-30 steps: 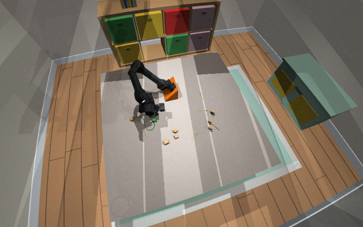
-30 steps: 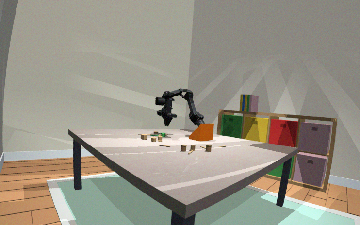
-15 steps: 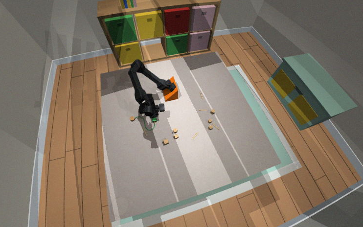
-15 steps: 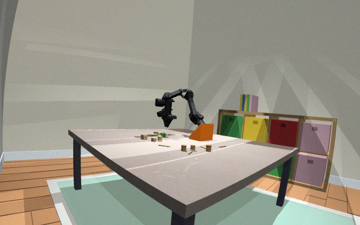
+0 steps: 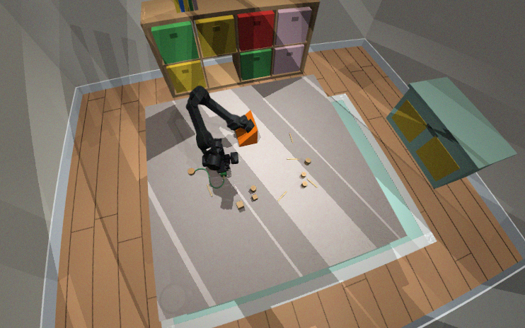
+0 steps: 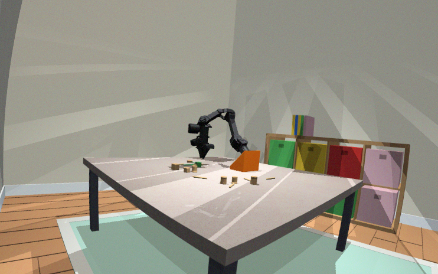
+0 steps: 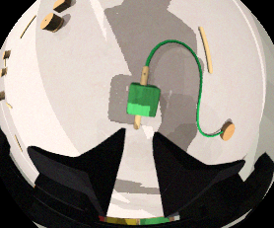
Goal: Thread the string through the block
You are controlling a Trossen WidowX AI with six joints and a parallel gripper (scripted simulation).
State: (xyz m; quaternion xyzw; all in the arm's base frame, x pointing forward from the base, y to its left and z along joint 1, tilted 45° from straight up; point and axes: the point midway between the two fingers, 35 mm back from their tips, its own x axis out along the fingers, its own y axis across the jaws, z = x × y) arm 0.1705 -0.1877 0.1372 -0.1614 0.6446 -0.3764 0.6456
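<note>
Now: the green block 2 cm ahead of my gripper tip, 1 cm to the right of it and 4 cm below it. Round my gripper tip: round wooden button (6 cm behind, 18 cm to the right, 5 cm below); loose stick (7 cm ahead, 11 cm to the right, 5 cm below); thin wooden stick (4 cm ahead, 1 cm to the right, 4 cm below).
</note>
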